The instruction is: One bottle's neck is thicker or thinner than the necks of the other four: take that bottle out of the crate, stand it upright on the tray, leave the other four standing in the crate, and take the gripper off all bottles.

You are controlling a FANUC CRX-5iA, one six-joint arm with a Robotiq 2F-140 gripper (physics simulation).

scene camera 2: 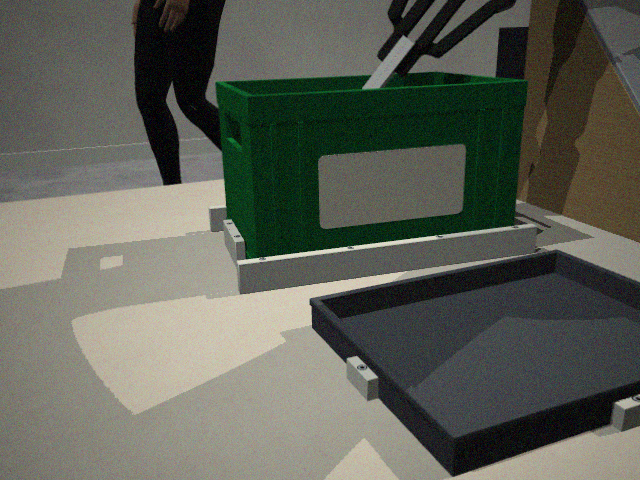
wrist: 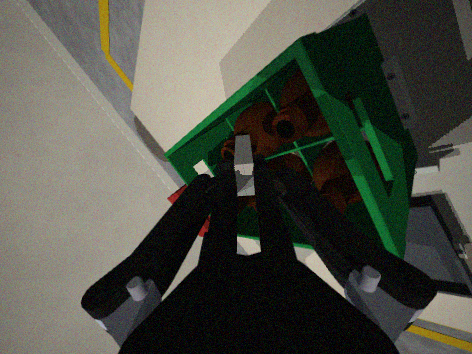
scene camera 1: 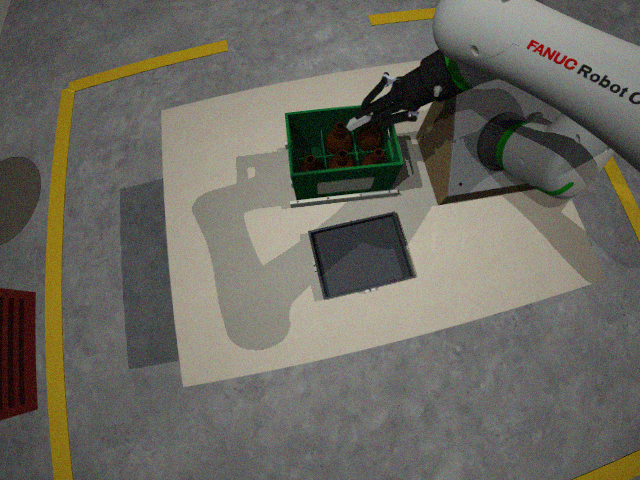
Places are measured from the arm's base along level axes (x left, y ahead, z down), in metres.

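Where they show: gripper, fingertip midpoint: (wrist: 243, 148) (scene camera 1: 349, 125); arm's base, link origin: (scene camera 1: 502, 141).
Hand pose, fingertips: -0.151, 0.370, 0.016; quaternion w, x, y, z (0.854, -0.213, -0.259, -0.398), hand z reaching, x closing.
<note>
Each offset is from my fingertips to the top centre of the thing, as dx, dy, dz. "pt": to the spot under its first point.
The green crate @[+0.039, +0.034, -0.017] (scene camera 1: 303, 184) (scene camera 2: 279, 180) (wrist: 345, 60) holds brown bottles standing in its compartments. In scene camera 1, the back row shows a middle bottle @[-0.003, +0.026, -0.005] (scene camera 1: 339, 139) and a right bottle @[+0.008, -0.063, -0.005] (scene camera 1: 370, 139); the front row shows a left bottle @[+0.073, +0.125, -0.005] (scene camera 1: 310, 163), a middle bottle @[+0.079, +0.043, -0.005] (scene camera 1: 341, 159) and a right bottle @[+0.098, -0.045, -0.005] (scene camera 1: 378, 156). Neck differences are too dark and small to tell. My gripper (scene camera 1: 357, 122) (scene camera 2: 386, 64) (wrist: 243, 148) is shut and empty, tilted, its tips over the back row near the rim's height. Contact with a bottle cannot be told. The dark tray (scene camera 1: 361, 260) (scene camera 2: 465, 335) (wrist: 432, 245) bears no bottle.
Pale rails @[+0.137, +0.048, +0.128] (scene camera 1: 343, 198) (scene camera 2: 387, 255) edge the crate's base. Small pale blocks @[pt +0.313, +0.185, +0.145] (scene camera 2: 362, 377) hold the tray's sides. A brown-sided robot stand (scene camera 1: 439, 155) (scene camera 2: 578, 129) is right of the crate. A person's legs (scene camera 2: 160, 93) show behind the crate in scene camera 2.
</note>
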